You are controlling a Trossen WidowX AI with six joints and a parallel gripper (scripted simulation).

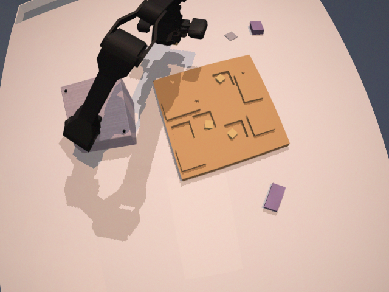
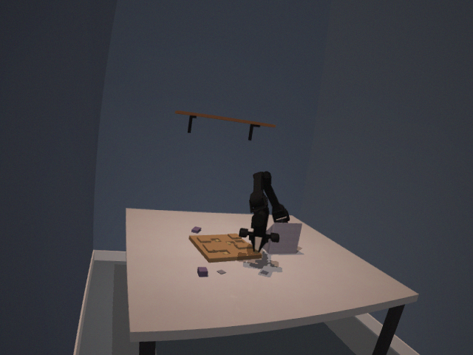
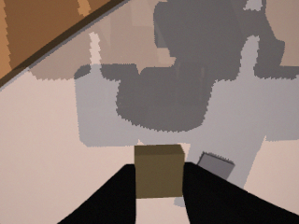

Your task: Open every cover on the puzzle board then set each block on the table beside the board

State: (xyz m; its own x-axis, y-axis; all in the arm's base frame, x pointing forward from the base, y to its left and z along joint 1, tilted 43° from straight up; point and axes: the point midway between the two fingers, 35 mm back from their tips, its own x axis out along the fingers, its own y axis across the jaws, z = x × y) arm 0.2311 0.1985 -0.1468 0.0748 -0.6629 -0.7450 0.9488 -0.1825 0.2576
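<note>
My gripper tip is now 230 mm to the left of the orange puzzle board, 110 mm short of it and 60 mm above it. Round my gripper tip: flat purple block (450 mm to the right, 230 mm ahead, 70 mm below).
</note>
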